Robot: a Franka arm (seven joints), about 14 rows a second.
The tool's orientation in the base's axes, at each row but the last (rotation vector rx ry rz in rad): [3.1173 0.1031 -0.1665]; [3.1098 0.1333 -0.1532]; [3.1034 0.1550 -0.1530]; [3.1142 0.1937 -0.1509]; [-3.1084 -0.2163 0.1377]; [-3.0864 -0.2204 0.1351]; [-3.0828 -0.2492 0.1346]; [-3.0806 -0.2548 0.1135]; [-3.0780 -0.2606 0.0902]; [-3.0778 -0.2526 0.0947]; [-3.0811 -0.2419 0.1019]
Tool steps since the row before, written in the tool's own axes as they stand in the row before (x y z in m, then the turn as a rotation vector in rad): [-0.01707 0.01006 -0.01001 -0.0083 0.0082 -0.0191]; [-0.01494 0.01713 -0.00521 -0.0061 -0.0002 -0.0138]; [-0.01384 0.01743 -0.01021 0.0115 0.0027 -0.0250]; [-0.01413 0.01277 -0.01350 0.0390 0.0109 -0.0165]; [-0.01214 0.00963 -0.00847 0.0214 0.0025 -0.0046]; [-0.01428 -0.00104 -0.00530 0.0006 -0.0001 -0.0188]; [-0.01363 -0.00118 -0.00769 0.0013 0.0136 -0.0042]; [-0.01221 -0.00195 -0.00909 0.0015 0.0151 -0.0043]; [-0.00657 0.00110 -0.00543 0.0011 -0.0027 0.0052]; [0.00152 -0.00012 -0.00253 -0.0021 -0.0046 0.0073]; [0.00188 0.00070 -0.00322 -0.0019 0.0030 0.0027]
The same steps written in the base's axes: [-0.01520 -0.01093 0.01192 -0.0057 -0.0083 0.0200]; [-0.01282 -0.01817 0.00702 -0.0047 0.0001 0.0143]; [-0.01096 -0.01833 0.01198 0.0141 -0.0007 0.0238]; [-0.01108 -0.01409 0.01496 0.0414 -0.0056 0.0127]; [-0.00990 -0.01136 0.00921 0.0219 0.0004 0.0027]; [-0.01375 -0.00122 0.00652 0.0023 -0.0005 0.0187]; [-0.01289 -0.00134 0.00884 0.0038 -0.0134 0.0034]; [-0.01163 -0.00049 0.01000 0.0043 -0.0148 0.0034]; [-0.00594 -0.00245 0.00571 0.0003 0.0031 -0.0051]; [0.00164 0.00025 0.00244 -0.0033 0.0045 -0.0069]; [0.00218 -0.00054 0.00305 -0.0016 -0.0031 -0.0027]
